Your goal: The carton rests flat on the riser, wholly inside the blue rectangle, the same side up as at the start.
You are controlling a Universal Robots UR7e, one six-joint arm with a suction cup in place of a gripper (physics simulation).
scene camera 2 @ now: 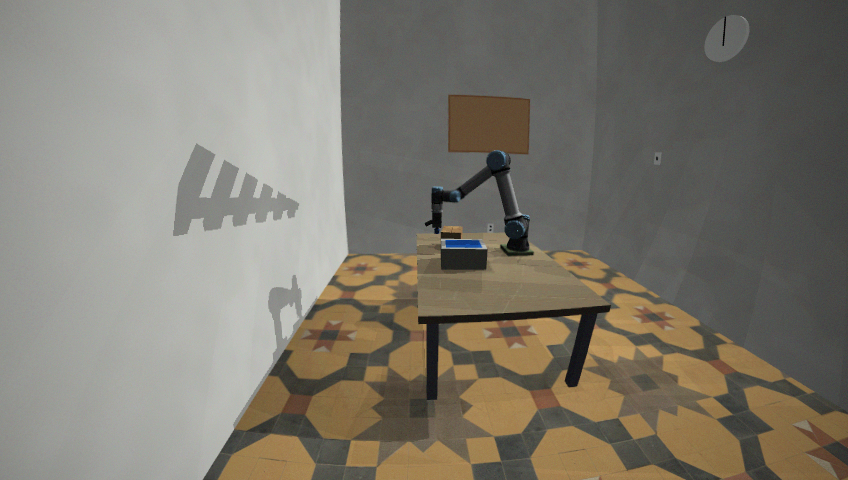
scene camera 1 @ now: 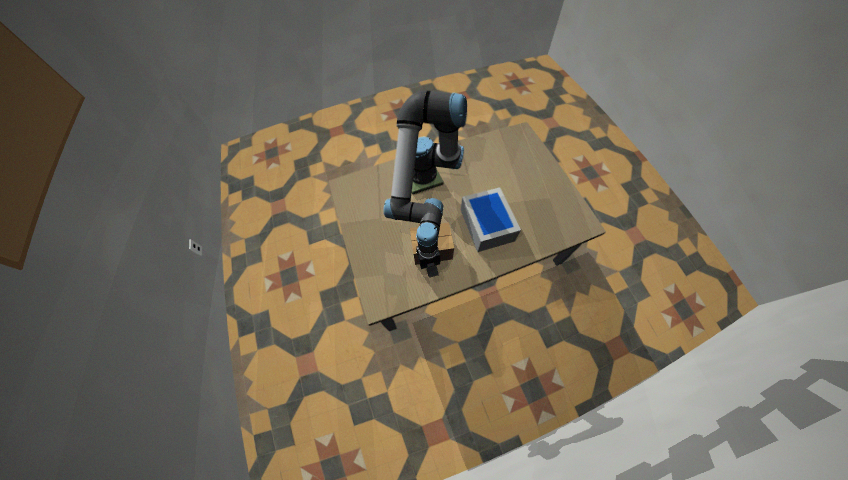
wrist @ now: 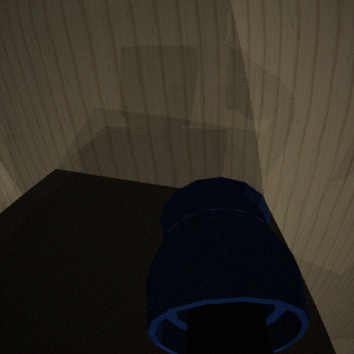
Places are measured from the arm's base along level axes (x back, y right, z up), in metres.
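Where they show: hand at its tool point: (scene camera 2: 436,233) (wrist: 214,225); arm's base at its link origin: (scene camera 2: 517,248) (scene camera 1: 422,173).
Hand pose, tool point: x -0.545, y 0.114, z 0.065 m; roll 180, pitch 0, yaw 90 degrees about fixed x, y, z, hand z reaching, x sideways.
Observation:
Things, the pixels of their top centre, and the offset from my tool point. Level surfaces: height alone.
- tan carton at its top centre: (scene camera 1: 431,237) (scene camera 2: 452,229) dx +0.103, dy -0.041, dz +0.040 m
- wooden table at its surface level: dz -0.090 m
- grey riser at its top centre: (scene camera 1: 491,213) (scene camera 2: 463,243) dx +0.157, dy -0.346, dz +0.030 m
- blue rectangle at its top centre: (scene camera 1: 491,213) (scene camera 2: 463,243) dx +0.157, dy -0.346, dz +0.030 m
The tan carton (scene camera 1: 447,240) (scene camera 2: 453,230) lies flat on the wooden table (scene camera 1: 391,286) (scene camera 2: 504,286) (wrist: 302,105), to the left of the riser. In the wrist view its top (wrist: 81,253) is dark in the arm's shadow. My suction cup (scene camera 1: 428,261) (scene camera 2: 435,227) (wrist: 214,197) points straight down and stands right over the carton's top, near its far right corner. I cannot tell whether it touches, and it grips nothing. The grey riser (scene camera 1: 473,225) (scene camera 2: 462,260) carries the blue rectangle (scene camera 1: 491,212) (scene camera 2: 463,244), which has nothing on it.
The arm's base (scene camera 1: 428,172) (scene camera 2: 516,238) stands on the table behind the carton and riser. The table's edge lies a short way in front of the carton.

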